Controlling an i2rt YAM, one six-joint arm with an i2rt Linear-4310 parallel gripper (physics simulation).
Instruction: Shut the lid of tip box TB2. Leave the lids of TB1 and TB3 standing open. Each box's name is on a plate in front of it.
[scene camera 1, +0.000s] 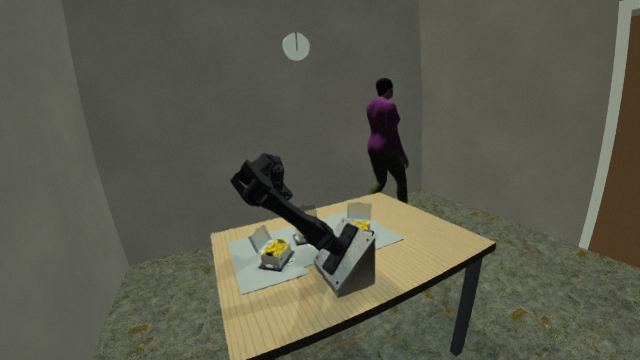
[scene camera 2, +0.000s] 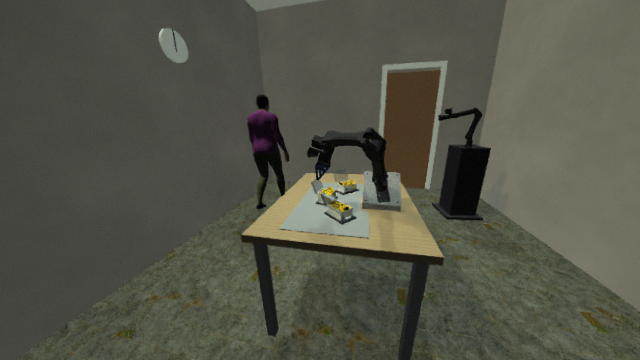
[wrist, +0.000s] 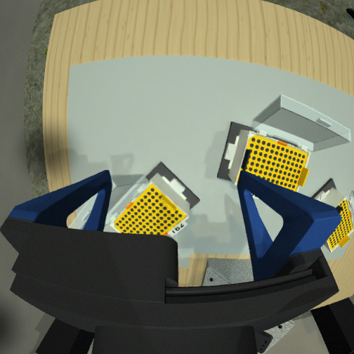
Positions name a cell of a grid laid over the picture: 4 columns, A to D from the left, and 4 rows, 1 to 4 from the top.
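My gripper (wrist: B3) is there, and I can see a yellow tip rack (wrist: B3) too. There's a clear lid (wrist: D2), and a clear lid (wrist: B3) as well. I can also see a grey mat (scene camera 1: B4), and you'd find the grey mat (scene camera 2: B3) from the other scene camera and the grey mat (wrist: B2) from my wrist.
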